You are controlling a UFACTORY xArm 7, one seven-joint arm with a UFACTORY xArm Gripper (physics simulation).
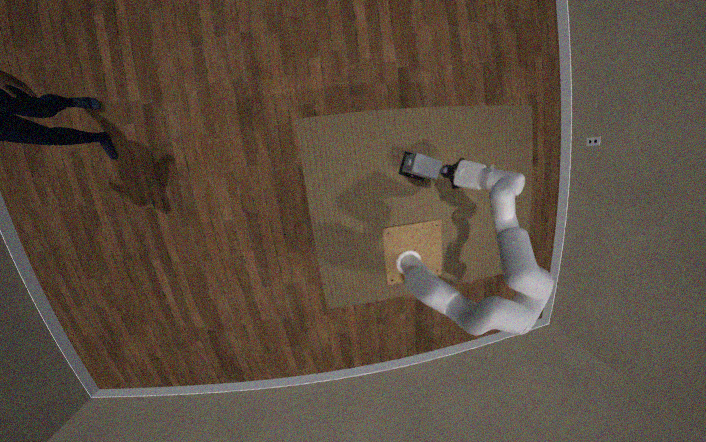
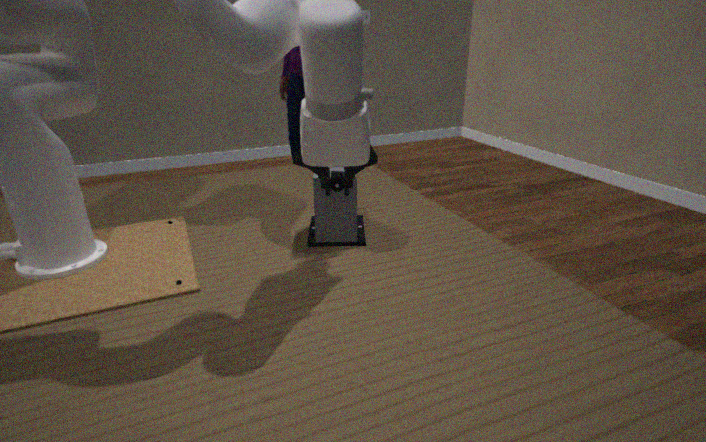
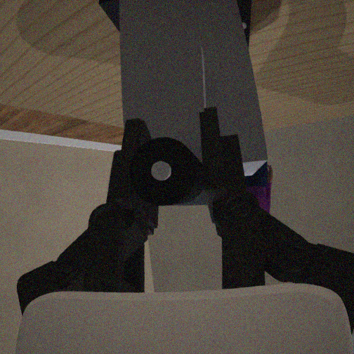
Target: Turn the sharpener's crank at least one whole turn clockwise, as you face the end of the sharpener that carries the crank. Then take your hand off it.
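Places are measured from the arm's base along level axes (x right, y back, z down), in millimetres.
Where they show: gripper, between the fingertips: (image 1: 443, 170) (image 2: 337, 189); arm's base, origin of its link: (image 1: 408, 262) (image 2: 64, 260).
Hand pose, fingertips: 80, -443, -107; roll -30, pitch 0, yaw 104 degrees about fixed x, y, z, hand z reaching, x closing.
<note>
Each offset is from my fingertips to the top centre of the thing, as dx, dy, dz. "*": to the spot under its first point. Level surfaces: height alone.
The grey box-shaped sharpener @(* -82, -17, -14) (image 1: 426, 165) (image 2: 336, 218) (image 3: 175, 60) stands upright on its black base, on the mat. Its black round crank knob @(+19, +4, -30) (image 2: 336, 182) (image 3: 165, 190), with a light disc at its centre, is at the upper part of the end facing my gripper. My gripper (image 1: 446, 170) (image 2: 336, 178) (image 3: 177, 134) is at that end, with its black fingers closed in on both sides of the knob. It is shut on the crank knob. The crank's arm is mostly hidden behind the knob and fingers.
The ribbed mat @(dz +115) (image 1: 323, 140) (image 2: 442, 338) lies under the sharpener. My arm's base is bolted to a wooden board (image 1: 411, 234) (image 2: 145, 260) beside it. A person (image 1: 52, 136) (image 2: 294, 114) (image 3: 259, 197) stands on the floor beyond the mat. Walls run behind my arm.
</note>
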